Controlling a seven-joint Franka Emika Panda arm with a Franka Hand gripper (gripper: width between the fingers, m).
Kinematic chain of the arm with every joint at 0, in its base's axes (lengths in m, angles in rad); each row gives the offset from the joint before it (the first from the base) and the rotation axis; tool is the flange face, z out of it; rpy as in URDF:
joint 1: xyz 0 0 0.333 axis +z
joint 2: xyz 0 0 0 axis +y
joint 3: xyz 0 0 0.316 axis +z
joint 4: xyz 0.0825 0 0 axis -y
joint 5: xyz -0.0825 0 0.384 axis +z
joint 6: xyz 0 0 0 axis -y
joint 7: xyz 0.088 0 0 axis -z
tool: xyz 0 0 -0.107 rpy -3.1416 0 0
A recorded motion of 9 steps. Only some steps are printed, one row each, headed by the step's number.
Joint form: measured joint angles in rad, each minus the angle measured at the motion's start. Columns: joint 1, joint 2, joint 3, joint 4, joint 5, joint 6, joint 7.
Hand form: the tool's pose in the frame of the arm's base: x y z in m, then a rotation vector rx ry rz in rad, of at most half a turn. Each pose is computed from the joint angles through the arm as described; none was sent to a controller.
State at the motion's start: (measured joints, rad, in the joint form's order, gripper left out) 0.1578 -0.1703 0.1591 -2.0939 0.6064 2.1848 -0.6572
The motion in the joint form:
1: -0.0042 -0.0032 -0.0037 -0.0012 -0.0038 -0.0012 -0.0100
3: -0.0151 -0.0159 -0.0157 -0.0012 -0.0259 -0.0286 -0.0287
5: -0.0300 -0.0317 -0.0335 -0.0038 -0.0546 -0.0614 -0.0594
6: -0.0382 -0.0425 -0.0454 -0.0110 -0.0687 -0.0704 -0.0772
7: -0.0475 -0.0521 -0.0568 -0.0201 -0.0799 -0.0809 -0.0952
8: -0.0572 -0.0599 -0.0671 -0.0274 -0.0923 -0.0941 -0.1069
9: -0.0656 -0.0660 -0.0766 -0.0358 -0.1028 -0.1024 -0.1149
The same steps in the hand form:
1: 0.4983 0.1852 0.5278 -2.4943 -0.8955 -0.4649
3: 0.4976 0.1737 0.5317 -2.5046 -0.9237 -0.4582
5: 0.4966 0.1568 0.5352 -2.5185 -0.9620 -0.4498
6: 0.4959 0.1457 0.5362 -2.5286 -0.9761 -0.4524
7: 0.4948 0.1346 0.5355 -2.5372 -0.9865 -0.4489
8: 0.4938 0.1240 0.5345 -2.5475 -0.9910 -0.4391
9: 0.4929 0.1144 0.5325 -2.5584 -0.9893 -0.4303

